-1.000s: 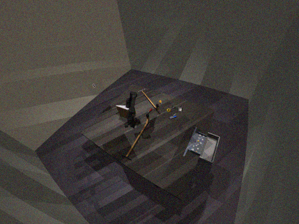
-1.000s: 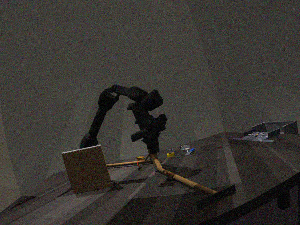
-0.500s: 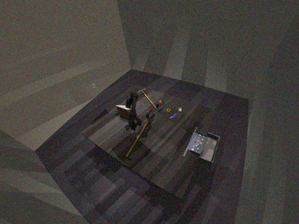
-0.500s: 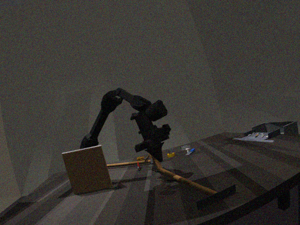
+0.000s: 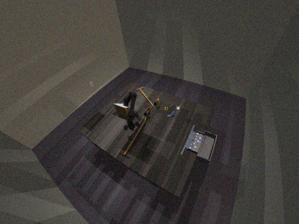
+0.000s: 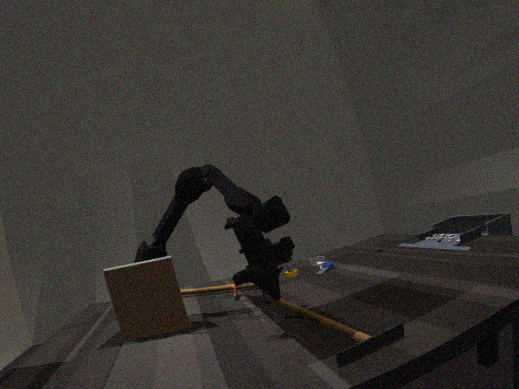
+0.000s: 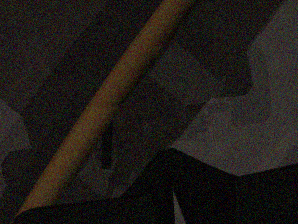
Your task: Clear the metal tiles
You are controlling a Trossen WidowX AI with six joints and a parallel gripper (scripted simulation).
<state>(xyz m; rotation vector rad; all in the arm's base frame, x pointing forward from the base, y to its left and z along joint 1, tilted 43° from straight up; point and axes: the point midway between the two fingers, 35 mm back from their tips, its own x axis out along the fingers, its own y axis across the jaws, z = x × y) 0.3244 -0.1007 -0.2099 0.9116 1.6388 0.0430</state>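
Right now the long scraper is 50 mm ahead of my gripper tip and 10 mm to the right of it. Round my gripper tip: red-handled tool (420 mm to the left, 110 mm behind, 50 mm below); then blue piece (520 mm to the left, 240 mm ahead, 60 mm below); then yellow ring (590 mm to the left, 110 mm ahead, 60 mm below).
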